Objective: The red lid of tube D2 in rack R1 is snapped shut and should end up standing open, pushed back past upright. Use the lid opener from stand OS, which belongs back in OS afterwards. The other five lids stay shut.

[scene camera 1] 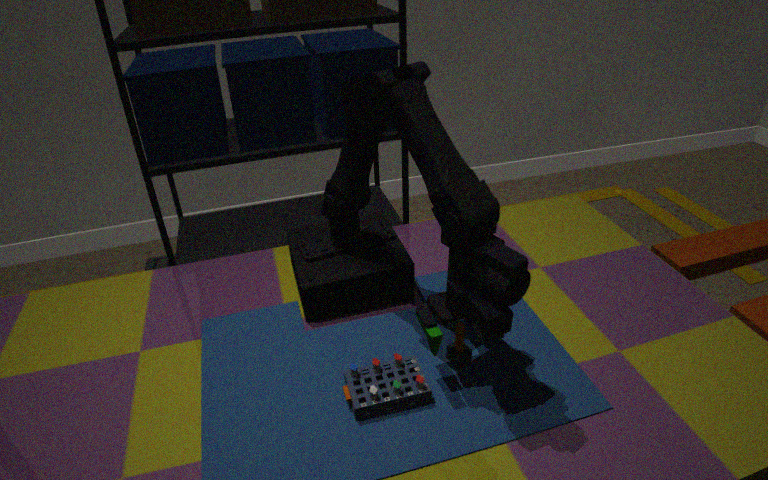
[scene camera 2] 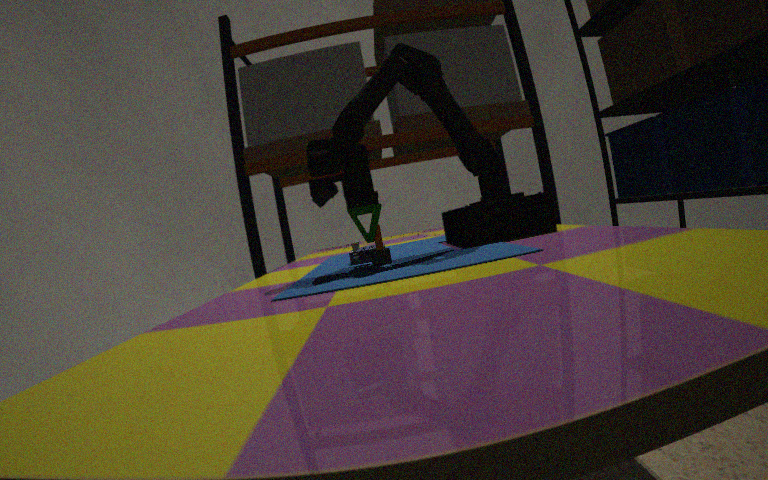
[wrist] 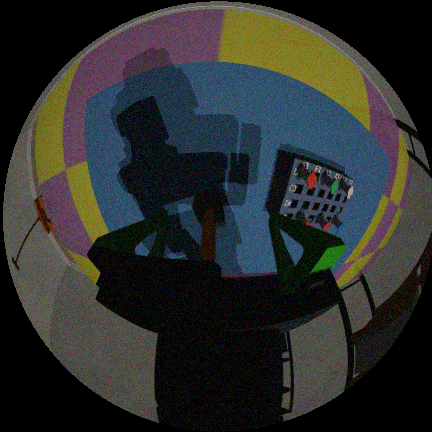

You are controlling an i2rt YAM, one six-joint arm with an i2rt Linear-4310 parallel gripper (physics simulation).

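Frame: origin at the arm's base, x ahead, y left, z up, level; metres.
Where they show: gripper, fingertip midpoint: (scene camera 1: 459,346) (scene camera 2: 369,240) (wrist: 218,216); arm's base, link origin: (scene camera 1: 346,243) (scene camera 2: 494,202).
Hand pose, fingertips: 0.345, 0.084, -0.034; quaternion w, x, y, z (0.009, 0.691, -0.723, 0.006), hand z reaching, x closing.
Observation:
Each offset is from my fingertips to the top centre of the thing, as dx, dy, dz. Level surfaces: height alone.
My gripper (scene camera 2: 370,237) (wrist: 218,216) is open and empty, its green fingers pointing down. The orange-brown lid opener {-0.016, +0.011, +0.031} (scene camera 1: 459,335) (scene camera 2: 379,237) (wrist: 208,235) stands upright in the dark stand OS {-0.016, +0.011, -0.022} (scene camera 1: 459,360) (scene camera 2: 383,256). In the wrist view its handle shows in the gap between the fingers, nearer the left finger, with no grip on it. Rack R1 {+0.000, -0.140, -0.005} (scene camera 1: 391,408) (wrist: 282,180) stands beside the stand. The lid of D2 {-0.026, -0.103, -0.005} (scene camera 1: 398,357) (wrist: 307,223) is red, in the row nearest the robot base, and looks shut, though it is small and dark. A finger covers part of that row in the wrist view.
Other tubes in R1 have two red lids (scene camera 1: 376,362) (scene camera 1: 420,379), a green lid {+0.030, -0.129, -0.005} (scene camera 1: 397,384), a white lid {+0.025, -0.168, -0.005} (scene camera 1: 373,390) and a blue lid {-0.034, -0.180, -0.005} (scene camera 1: 355,368). Rack and stand are on a blue mat {dz -0.054} (scene camera 1: 266,396). The black robot base (scene camera 1: 353,288) stands behind the mat.

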